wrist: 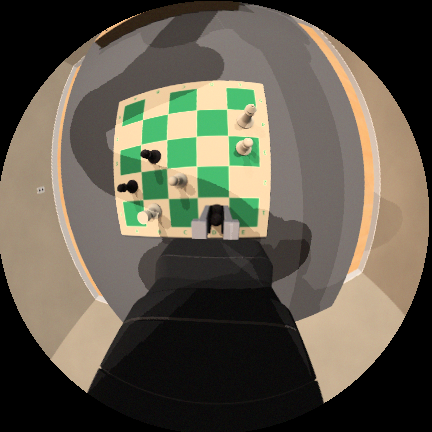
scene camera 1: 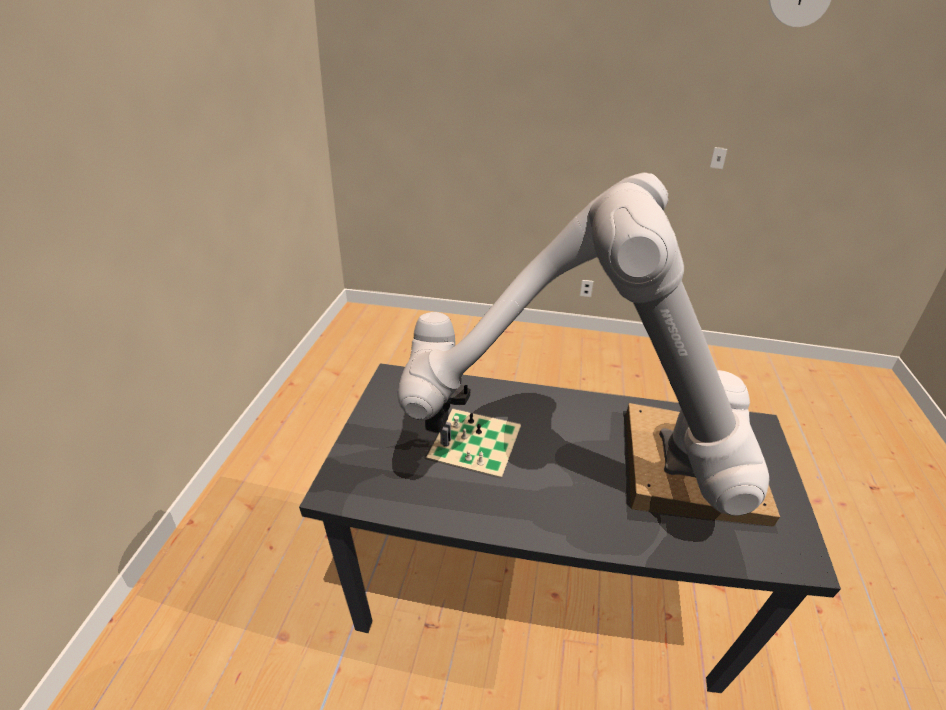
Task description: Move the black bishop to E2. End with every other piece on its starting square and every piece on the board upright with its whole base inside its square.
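Places are measured from the arm's base along level axes (x back, y right, z up), in centimetres.
Where they show: gripper, between the fingertips: [wrist: 216, 213] [scene camera 1: 445, 442].
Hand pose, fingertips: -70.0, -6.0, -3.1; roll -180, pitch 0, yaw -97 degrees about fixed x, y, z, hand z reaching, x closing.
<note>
Things, the pixels of their top centre, and the offset from my fingertips, as dx, dy, dz. "*": a spot on its surface instead.
- black bishop, centre of its top: [wrist: 215, 223] +0.0, +0.0, +3.7
- green-and-cream board, centre of its top: [wrist: 180, 152] [scene camera 1: 475, 440] +8.0, +3.4, -0.7
- Square E2, a spot on its surface: [wrist: 248, 181] * +3.4, -4.3, -0.7
- white pawn, centre of its top: [wrist: 248, 141] [scene camera 1: 468, 450] +7.6, -4.1, +2.5
- taller white piece, centre of its top: [wrist: 252, 104] [scene camera 1: 481, 451] +11.2, -4.9, +3.7
- C2, centre of its top: [wrist: 171, 180] +4.5, +4.0, +2.5
- B1, centre of its top: [wrist: 142, 217] +1.1, +8.2, +2.6
- B3, centre of its top: [wrist: 142, 152] +8.3, +7.0, +2.5
- A2, centre of its top: [wrist: 118, 188] +5.1, +11.1, +2.5
The black bishop [wrist: 216, 218] stands in square D1 of the green-and-cream board [wrist: 268, 170] [scene camera 1: 489, 469], between my fingertips. My gripper [wrist: 216, 213] [scene camera 1: 445, 437] is shut on it, low over the board's row 1 edge. The bishop's base is hidden by the fingers, so I cannot tell whether it touches the board. In the scene view the bishop is not distinguishable behind the fingers. Square E2 [wrist: 248, 181] is bare cream, diagonally up-right of the bishop in the wrist view.
A white pawn [wrist: 244, 146] [scene camera 1: 468, 456] stands on E3 and a taller white piece [wrist: 246, 118] [scene camera 1: 480, 459] on E4. White pieces stand on C2 [wrist: 178, 180] and B1 [wrist: 150, 214]. Black pawns stand on B3 [wrist: 151, 156] and A2 [wrist: 128, 186].
</note>
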